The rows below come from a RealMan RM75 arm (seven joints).
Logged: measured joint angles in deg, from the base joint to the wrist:
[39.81, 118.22, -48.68, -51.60, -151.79, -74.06, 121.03]
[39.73, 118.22, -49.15, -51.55, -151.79, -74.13, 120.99]
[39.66, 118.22, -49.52, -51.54, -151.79, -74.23, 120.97]
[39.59, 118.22, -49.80, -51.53, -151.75, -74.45, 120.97]
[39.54, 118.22, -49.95, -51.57, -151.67, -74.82, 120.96]
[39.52, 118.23, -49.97, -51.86, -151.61, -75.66, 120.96]
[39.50, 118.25, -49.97, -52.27, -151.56, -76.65, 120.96]
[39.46, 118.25, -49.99, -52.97, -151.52, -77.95, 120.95]
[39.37, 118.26, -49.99, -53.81, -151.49, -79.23, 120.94]
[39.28, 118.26, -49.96, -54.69, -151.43, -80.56, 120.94]
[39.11, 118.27, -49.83, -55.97, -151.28, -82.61, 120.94]
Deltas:
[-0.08, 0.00, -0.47, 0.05, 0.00, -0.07, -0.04]
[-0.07, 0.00, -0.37, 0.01, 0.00, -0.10, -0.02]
[-0.07, 0.00, -0.28, 0.01, 0.04, -0.22, 0.00]
[-0.05, 0.00, -0.15, -0.04, 0.08, -0.37, -0.01]
[-0.02, 0.01, -0.02, -0.29, 0.06, -0.84, 0.00]
[-0.02, 0.02, 0.00, -0.41, 0.05, -0.99, 0.00]
[-0.04, 0.00, -0.02, -0.70, 0.04, -1.30, -0.01]
[-0.09, 0.01, 0.00, -0.84, 0.03, -1.28, -0.01]
[-0.09, 0.00, 0.03, -0.88, 0.06, -1.33, 0.00]
[-0.17, 0.01, 0.13, -1.28, 0.15, -2.05, 0.00]

